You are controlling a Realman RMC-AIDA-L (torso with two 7-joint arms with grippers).
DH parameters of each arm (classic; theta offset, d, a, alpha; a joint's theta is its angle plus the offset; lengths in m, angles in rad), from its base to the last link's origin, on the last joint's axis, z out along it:
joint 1: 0 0.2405 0 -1.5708
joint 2: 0 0 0 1.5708
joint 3: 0 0.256 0 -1.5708
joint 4: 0 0 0 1.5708
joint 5: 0 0.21 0 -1.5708
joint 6: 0 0 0 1.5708
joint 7: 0 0.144 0 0
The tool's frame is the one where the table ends.
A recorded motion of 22 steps. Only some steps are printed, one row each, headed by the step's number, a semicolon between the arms.
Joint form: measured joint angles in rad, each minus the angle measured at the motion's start. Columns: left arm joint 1, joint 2, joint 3, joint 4, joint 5, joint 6, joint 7; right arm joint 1, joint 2, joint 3, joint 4, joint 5, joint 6, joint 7.
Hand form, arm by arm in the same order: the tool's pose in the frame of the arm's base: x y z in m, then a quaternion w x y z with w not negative. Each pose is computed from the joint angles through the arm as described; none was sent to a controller.
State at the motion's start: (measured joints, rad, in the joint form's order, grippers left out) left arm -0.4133 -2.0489 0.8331 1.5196 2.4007 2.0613 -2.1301; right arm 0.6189 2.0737 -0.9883 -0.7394 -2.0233 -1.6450 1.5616
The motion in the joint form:
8: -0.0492 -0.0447 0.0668 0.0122 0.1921 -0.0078 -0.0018; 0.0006 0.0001 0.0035 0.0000 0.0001 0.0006 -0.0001
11: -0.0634 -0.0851 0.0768 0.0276 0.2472 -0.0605 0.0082; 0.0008 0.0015 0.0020 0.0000 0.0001 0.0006 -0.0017
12: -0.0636 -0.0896 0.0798 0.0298 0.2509 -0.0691 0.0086; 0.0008 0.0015 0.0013 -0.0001 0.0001 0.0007 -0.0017
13: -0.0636 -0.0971 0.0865 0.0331 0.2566 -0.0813 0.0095; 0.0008 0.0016 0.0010 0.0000 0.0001 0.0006 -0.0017
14: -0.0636 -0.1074 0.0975 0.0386 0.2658 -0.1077 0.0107; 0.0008 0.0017 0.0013 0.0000 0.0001 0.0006 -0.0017
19: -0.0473 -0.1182 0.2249 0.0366 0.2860 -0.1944 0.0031; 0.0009 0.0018 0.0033 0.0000 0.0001 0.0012 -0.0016
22: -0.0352 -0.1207 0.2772 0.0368 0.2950 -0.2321 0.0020; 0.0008 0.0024 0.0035 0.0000 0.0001 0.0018 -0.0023
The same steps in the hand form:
8: -0.2354 0.2851 0.0852 0.07724 -0.92768 -0.33621 0.14283; 0.2107 0.3280 -0.0260 0.02318 0.97334 -0.16656 -0.15601
11: -0.2304 0.2926 0.0754 0.09918 -0.92872 -0.32449 0.14953; 0.2103 0.3277 -0.0267 0.02407 0.97349 -0.16548 -0.15604
12: -0.2297 0.2936 0.0741 0.10233 -0.92903 -0.32262 0.14953; 0.2103 0.3277 -0.0268 0.02424 0.97355 -0.16532 -0.15581
13: -0.2284 0.2948 0.0717 0.10589 -0.92974 -0.31916 0.15000; 0.2103 0.3276 -0.0268 0.02445 0.97356 -0.16531 -0.15576
14: -0.2266 0.2978 0.0685 0.11558 -0.93065 -0.31283 0.15057; 0.2102 0.3276 -0.0268 0.02438 0.97353 -0.16536 -0.15589
19: -0.2202 0.3040 0.0497 0.12315 -0.93670 -0.27548 0.17757; 0.2103 0.3279 -0.0266 0.02346 0.97339 -0.16576 -0.15650
22: -0.2191 0.3054 0.0425 0.12749 -0.93838 -0.26013 0.18845; 0.2102 0.3279 -0.0268 0.02324 0.97339 -0.16557 -0.15672

